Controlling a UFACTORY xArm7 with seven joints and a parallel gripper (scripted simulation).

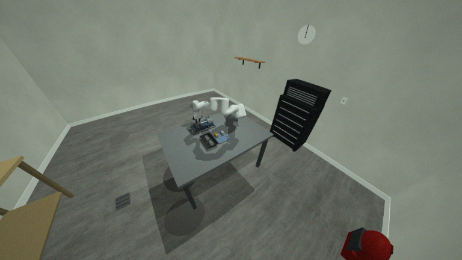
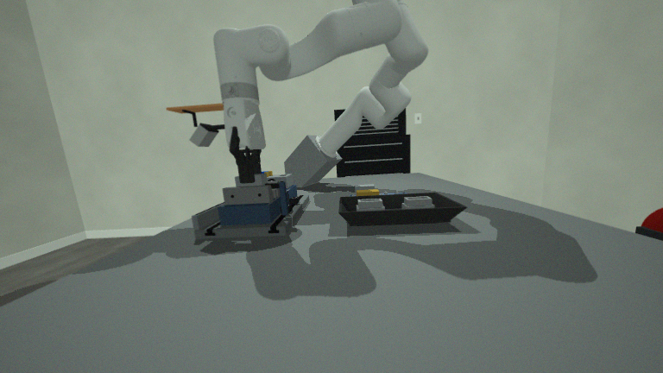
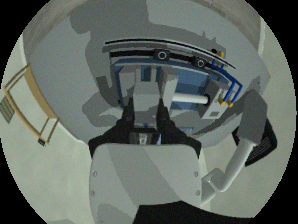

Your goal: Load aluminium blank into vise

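The grey aluminium blank lies 2 cm below my hand. The rest, counted from my hand: vise: 8 cm below, 7 cm behind; then brass blank: 27 cm to the left, 12 cm behind, 10 cm below.
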